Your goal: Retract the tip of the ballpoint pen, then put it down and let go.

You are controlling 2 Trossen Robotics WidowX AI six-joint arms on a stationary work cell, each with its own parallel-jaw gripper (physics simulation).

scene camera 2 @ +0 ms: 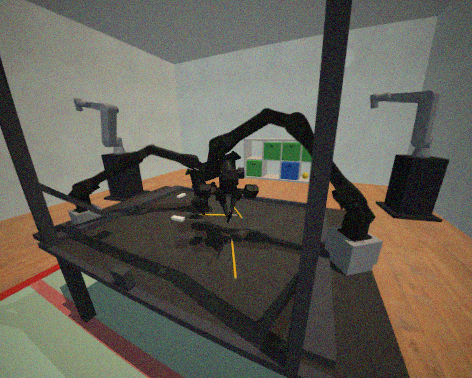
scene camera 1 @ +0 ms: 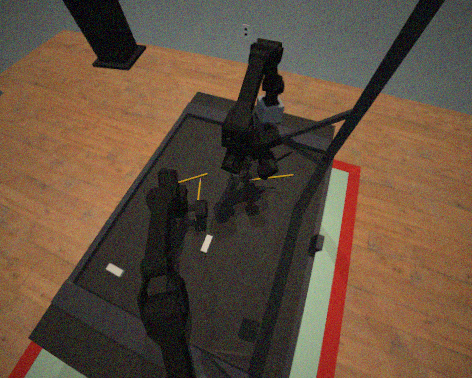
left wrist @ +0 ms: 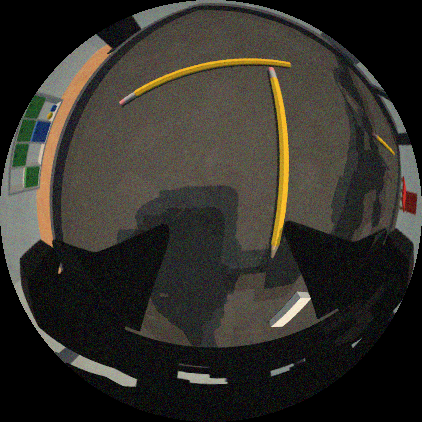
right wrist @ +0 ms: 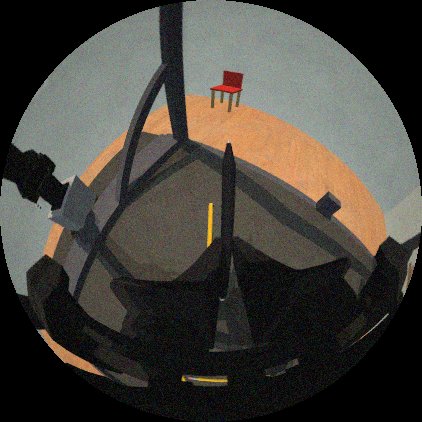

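Seen in the pictures: left gripper, fingertip midpoint: point(scene camera 2: 205, 210) point(scene camera 1: 185, 214) point(left wrist: 228, 228); right gripper, fingertip midpoint: point(scene camera 2: 229, 217) point(scene camera 1: 275, 161) point(right wrist: 225, 241); left arm's base, origin of the base link: point(scene camera 2: 84, 209); right arm's base, origin of the base link: point(scene camera 2: 353, 234) point(scene camera 1: 270, 101) point(right wrist: 59, 196).
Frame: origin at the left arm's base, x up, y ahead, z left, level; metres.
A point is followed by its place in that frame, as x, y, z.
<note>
The ballpoint pen point(right wrist: 228, 195) @(0.105, 0.725, 0.119) is slim and black. In the right wrist view it stands lengthwise between the fingers of my right gripper point(right wrist: 227, 245) @(0.079, 0.710, 0.138) point(scene camera 2: 229, 212) @(0.079, 0.710, 0.138), with its pointed end beyond the fingertips and a pale spot at its rear end. My right gripper is shut on the pen and is above the table. Whether the writing tip is out is too small and dark to tell. The pen cannot be made out surely in the scene views. My left gripper point(left wrist: 228, 228) @(-0.053, 0.416, 0.362) is open and empty, low over the table near a pencil.
Yellow pencils point(scene camera 1: 272, 177) @(-0.053, 0.722, 0.134) point(scene camera 2: 234, 260) @(-0.052, 0.738, 0.118) point(left wrist: 284, 160) point(right wrist: 210, 225) @(-0.053, 0.749, 0.099) lie on the dark table. White blocks point(scene camera 1: 206, 243) @(-0.047, 0.359, 0.230) point(scene camera 2: 177, 218) @(-0.049, 0.366, 0.223) point(left wrist: 290, 311) @(-0.047, 0.364, 0.236) lie nearby. A dark frame post point(scene camera 2: 320, 150) @(0.304, 0.963, -0.066) point(right wrist: 171, 75) @(0.141, 0.951, -0.031) rises at the table's edge.
</note>
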